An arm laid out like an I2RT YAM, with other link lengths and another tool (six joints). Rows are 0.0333 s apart.
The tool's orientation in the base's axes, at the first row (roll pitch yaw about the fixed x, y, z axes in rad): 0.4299 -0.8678 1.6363
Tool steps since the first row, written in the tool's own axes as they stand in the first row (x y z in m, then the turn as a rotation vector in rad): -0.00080 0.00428 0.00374 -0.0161 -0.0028 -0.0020; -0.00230 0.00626 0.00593 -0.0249 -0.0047 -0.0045; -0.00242 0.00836 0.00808 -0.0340 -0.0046 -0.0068; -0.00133 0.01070 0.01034 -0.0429 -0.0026 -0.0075; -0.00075 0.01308 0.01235 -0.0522 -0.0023 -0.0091; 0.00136 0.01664 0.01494 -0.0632 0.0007 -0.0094; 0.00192 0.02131 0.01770 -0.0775 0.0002 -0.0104; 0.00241 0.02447 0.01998 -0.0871 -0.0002 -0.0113
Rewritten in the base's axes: -0.00203 -0.00461 0.00274 0.0022 -0.0080 -0.0142; -0.00272 -0.00778 0.00342 0.0031 -0.0113 -0.0229; -0.00358 -0.01008 0.00515 0.0024 -0.0157 -0.0312; -0.00466 -0.01176 0.00795 0.0007 -0.0217 -0.0378; -0.00586 -0.01362 0.01021 0.0000 -0.0268 -0.0458; -0.00791 -0.01532 0.01430 -0.0023 -0.0348 -0.0536; -0.01080 -0.01856 0.01761 -0.0017 -0.0432 -0.0652; -0.01257 -0.02095 0.02017 -0.0013 -0.0486 -0.0731
